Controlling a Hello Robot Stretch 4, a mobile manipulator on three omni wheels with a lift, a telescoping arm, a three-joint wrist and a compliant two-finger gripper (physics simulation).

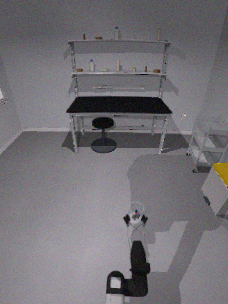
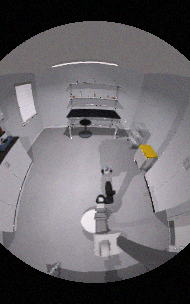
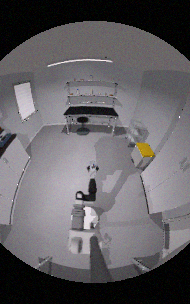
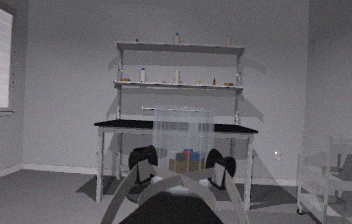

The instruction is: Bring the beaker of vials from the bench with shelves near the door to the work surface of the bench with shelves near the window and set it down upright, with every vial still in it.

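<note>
My gripper (image 1: pixel 135 219) (image 4: pixel 182 160) is shut on the clear beaker (image 1: pixel 137 206) (image 4: pixel 183 132), which stands upright between the two finger pads, held above the floor. Several vials (image 4: pixel 187 161) with blue, red and dark caps show inside it, low in the beaker; some overlap, so I cannot count them all. Beyond it, against the far wall, is the bench with shelves; its black work surface (image 1: pixel 120 105) (image 2: pixel 93 114) (image 3: pixel 90 111) (image 4: pixel 132 123) lies some way ahead, apart from the beaker. The window (image 2: pixel 25 103) (image 3: pixel 24 101) is on the left wall near this bench.
A round black stool (image 1: pixel 103 122) (image 2: pixel 85 122) stands at the bench's front, left of centre. Bottles and small items stand on the two shelves (image 1: pixel 120 74) (image 4: pixel 180 85). A wheeled cart and a yellow-topped box (image 1: pixel 221 171) (image 2: pixel 148 151) (image 3: pixel 145 149) are on the right.
</note>
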